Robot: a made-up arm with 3 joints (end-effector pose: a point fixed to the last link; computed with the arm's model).
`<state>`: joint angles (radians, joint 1 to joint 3).
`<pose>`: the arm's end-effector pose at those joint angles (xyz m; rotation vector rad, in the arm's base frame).
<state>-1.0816 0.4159 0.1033</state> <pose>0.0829 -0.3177 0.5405 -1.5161 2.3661 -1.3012</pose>
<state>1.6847 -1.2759 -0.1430</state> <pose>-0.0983 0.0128 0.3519 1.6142 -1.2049 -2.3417</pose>
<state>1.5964 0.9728 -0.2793</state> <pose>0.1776 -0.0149 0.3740 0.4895 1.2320 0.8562</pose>
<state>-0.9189 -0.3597 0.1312</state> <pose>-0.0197 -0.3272 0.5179 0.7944 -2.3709 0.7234</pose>
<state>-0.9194 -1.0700 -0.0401</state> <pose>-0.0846 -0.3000 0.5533 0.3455 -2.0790 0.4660</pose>
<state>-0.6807 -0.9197 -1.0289</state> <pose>0.0078 -0.3703 0.4301 1.4805 -2.6170 0.8818</pose>
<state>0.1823 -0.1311 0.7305</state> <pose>-0.0303 -0.2289 0.3652 0.9922 -2.3260 -0.8432</pose>
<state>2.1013 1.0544 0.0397</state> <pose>0.1529 0.0451 0.4444 0.7075 0.9868 1.3716</pose>
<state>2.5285 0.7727 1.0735</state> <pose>0.0135 0.0635 0.5141 -0.3079 0.2615 2.3199</pose>
